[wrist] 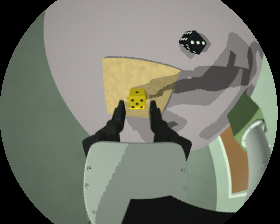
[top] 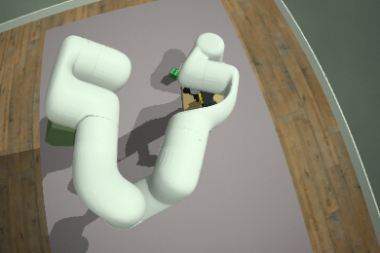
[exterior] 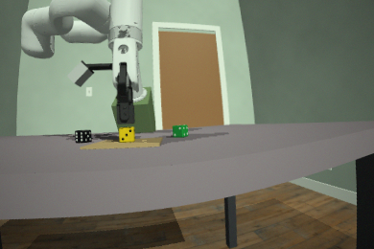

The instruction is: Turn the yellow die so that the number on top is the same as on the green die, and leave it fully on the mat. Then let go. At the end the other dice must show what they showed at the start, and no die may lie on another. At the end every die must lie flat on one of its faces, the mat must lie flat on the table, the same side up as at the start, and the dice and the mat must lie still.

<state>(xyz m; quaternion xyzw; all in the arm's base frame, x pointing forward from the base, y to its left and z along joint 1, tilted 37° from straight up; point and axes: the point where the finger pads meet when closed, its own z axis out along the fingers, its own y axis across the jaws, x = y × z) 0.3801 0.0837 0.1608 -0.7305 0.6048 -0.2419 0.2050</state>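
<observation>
My hand is 40 mm above the yellow die. From my hand the other things lie so: green die (110 mm to the left, 100 mm behind, 40 mm below); then black die (130 mm to the right, 60 mm behind, 40 mm below); then mat (60 mm below).
</observation>
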